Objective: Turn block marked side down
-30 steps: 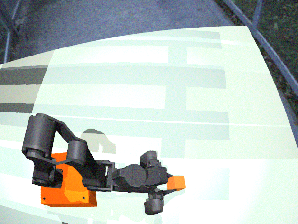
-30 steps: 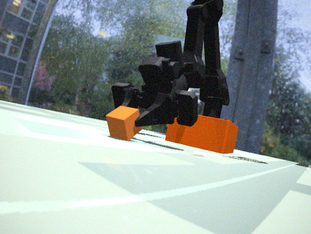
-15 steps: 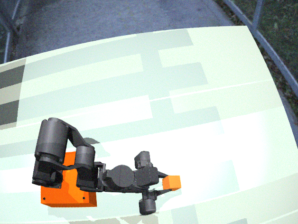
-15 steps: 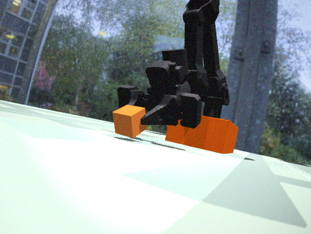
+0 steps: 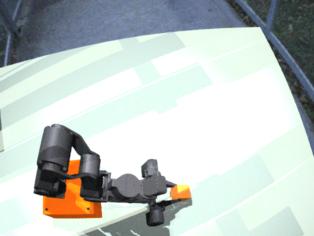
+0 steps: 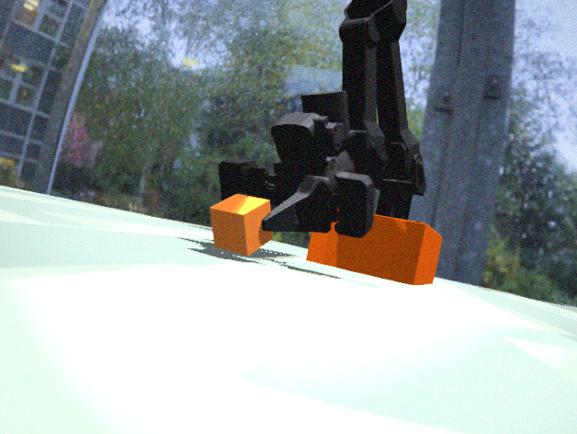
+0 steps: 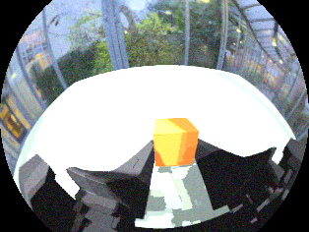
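Right now my gripper tip is 10 mm above the orange block.
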